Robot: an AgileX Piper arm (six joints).
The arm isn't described. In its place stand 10 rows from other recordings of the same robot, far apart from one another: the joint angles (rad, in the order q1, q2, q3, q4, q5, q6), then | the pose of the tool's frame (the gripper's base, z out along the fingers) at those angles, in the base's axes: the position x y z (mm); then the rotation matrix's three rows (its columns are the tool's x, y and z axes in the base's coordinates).
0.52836, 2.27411, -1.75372, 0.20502, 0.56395, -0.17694 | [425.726, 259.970, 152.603], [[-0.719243, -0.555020, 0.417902], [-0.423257, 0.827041, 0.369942], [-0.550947, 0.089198, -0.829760]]
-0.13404, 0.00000, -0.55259, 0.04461, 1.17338, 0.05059 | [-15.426, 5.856, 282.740], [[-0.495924, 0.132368, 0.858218], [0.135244, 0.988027, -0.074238], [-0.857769, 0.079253, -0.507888]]
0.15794, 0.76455, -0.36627, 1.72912, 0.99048, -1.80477 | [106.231, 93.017, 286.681], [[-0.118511, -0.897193, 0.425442], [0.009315, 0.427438, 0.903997], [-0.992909, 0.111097, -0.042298]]
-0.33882, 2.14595, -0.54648, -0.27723, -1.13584, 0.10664 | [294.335, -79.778, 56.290], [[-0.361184, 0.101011, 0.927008], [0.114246, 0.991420, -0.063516], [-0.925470, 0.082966, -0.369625]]
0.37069, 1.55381, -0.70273, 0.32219, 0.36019, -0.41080 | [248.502, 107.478, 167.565], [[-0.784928, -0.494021, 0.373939], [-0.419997, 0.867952, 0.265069], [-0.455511, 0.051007, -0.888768]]
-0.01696, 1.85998, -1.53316, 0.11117, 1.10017, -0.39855 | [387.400, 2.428, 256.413], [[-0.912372, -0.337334, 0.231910], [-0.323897, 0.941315, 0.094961], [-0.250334, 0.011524, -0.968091]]
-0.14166, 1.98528, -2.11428, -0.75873, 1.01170, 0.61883 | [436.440, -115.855, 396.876], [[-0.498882, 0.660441, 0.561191], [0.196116, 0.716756, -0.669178], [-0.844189, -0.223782, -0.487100]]
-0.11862, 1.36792, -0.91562, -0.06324, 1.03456, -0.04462 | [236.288, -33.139, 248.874], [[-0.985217, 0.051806, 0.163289], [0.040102, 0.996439, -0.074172], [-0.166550, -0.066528, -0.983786]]
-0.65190, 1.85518, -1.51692, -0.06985, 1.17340, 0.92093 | [296.907, -233.968, 252.397], [[-0.014780, 0.996897, 0.077316], [0.989827, 0.025530, -0.139964], [-0.141503, 0.074461, -0.987133]]
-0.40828, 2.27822, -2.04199, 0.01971, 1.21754, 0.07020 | [443.573, -190.051, 207.958], [[-0.865776, 0.461504, 0.193510], [0.458344, 0.886499, -0.063562], [-0.200880, 0.033663, -0.979037]]
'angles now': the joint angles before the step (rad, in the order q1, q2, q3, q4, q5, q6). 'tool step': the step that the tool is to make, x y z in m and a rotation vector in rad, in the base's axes. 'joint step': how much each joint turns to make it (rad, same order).
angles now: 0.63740, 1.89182, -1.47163, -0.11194, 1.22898, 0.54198
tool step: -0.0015, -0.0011, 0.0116, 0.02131, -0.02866, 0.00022
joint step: 0.00000, -0.02718, -0.00620, -0.00001, -0.00234, 0.00004
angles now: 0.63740, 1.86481, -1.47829, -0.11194, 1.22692, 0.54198
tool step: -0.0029, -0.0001, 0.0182, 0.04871, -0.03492, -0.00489
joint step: 0.00006, -0.03841, -0.01658, 0.01900, -0.00207, 0.00005
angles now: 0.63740, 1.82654, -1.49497, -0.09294, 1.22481, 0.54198
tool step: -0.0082, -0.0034, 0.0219, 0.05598, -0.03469, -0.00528
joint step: 0.00006, -0.06010, -0.00107, 0.02490, -0.00003, 0.00006
